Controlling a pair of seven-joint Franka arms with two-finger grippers.
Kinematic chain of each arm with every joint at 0, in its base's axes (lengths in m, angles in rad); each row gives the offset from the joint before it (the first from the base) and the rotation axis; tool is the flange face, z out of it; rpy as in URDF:
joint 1: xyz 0 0 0.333 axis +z
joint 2: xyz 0 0 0 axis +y
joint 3: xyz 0 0 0.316 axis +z
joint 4: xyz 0.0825 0 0 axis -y
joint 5: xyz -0.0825 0 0.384 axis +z
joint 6: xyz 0 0 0 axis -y
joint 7: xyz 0.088 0 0 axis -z
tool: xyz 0 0 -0.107 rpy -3.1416 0 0
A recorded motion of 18 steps. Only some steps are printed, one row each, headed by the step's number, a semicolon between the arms.
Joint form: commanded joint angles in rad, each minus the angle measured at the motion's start. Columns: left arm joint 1, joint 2, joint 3, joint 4, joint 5, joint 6, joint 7; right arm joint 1, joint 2, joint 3, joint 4, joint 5, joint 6, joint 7.
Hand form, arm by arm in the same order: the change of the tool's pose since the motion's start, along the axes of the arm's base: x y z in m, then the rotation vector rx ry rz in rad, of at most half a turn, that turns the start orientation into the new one. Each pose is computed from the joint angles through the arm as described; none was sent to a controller.
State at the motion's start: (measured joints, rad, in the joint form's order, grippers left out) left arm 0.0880 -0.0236 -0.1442 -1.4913 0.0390 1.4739 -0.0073; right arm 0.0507 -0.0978 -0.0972 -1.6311 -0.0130 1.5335 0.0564
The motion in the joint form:
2: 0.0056 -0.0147 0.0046 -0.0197 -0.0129 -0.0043 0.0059; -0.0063 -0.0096 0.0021 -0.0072 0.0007 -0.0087 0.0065
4: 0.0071 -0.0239 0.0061 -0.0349 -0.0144 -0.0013 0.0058; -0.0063 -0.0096 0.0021 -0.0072 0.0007 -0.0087 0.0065
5: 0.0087 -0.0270 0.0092 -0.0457 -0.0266 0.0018 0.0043; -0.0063 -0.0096 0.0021 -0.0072 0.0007 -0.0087 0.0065
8: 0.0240 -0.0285 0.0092 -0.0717 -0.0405 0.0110 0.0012; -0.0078 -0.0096 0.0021 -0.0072 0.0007 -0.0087 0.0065
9: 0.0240 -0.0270 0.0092 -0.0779 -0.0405 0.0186 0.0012; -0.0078 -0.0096 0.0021 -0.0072 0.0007 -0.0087 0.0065
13: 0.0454 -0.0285 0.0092 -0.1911 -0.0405 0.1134 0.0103; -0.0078 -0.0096 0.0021 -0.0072 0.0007 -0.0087 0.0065
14: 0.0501 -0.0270 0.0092 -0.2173 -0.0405 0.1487 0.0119; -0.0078 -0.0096 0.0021 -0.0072 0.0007 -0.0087 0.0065
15: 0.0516 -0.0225 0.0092 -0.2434 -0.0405 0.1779 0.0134; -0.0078 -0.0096 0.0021 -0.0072 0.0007 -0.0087 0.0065
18: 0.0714 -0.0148 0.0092 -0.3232 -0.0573 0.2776 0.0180; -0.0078 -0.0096 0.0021 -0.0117 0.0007 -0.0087 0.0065
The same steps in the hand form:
2: -0.0049 0.0036 -0.0017 -0.0104 0.0102 0.0033; -0.0041 -0.0021 0.0008 0.0017 0.0062 -0.0106
4: -0.0073 0.0048 -0.0037 -0.0105 0.0133 0.0062; -0.0041 -0.0021 0.0008 0.0017 0.0062 -0.0106
5: -0.0079 0.0058 -0.0068 -0.0222 0.0183 0.0113; -0.0041 -0.0021 0.0008 0.0017 0.0062 -0.0106
8: -0.0071 0.0123 -0.0173 -0.0354 0.0339 0.0288; -0.0042 -0.0029 0.0008 0.0017 0.0062 -0.0121
9: -0.0059 0.0124 -0.0203 -0.0356 0.0340 0.0288; -0.0042 -0.0029 0.0008 0.0017 0.0062 -0.0121
13: 0.0010 0.0240 -0.0645 -0.0355 0.0507 0.0417; -0.0042 -0.0029 0.0008 0.0017 0.0062 -0.0121
14: 0.0039 0.0267 -0.0747 -0.0360 0.0431 0.0446; -0.0042 -0.0029 0.0008 0.0017 0.0062 -0.0121
15: 0.0064 0.0277 -0.0871 -0.0366 0.0444 0.0447; -0.0042 -0.0029 0.0008 0.0017 0.0062 -0.0121
18: 0.0118 0.0375 -0.1209 -0.0547 0.0319 0.0628; -0.0042 -0.0028 -0.0013 0.0019 0.0107 -0.0121

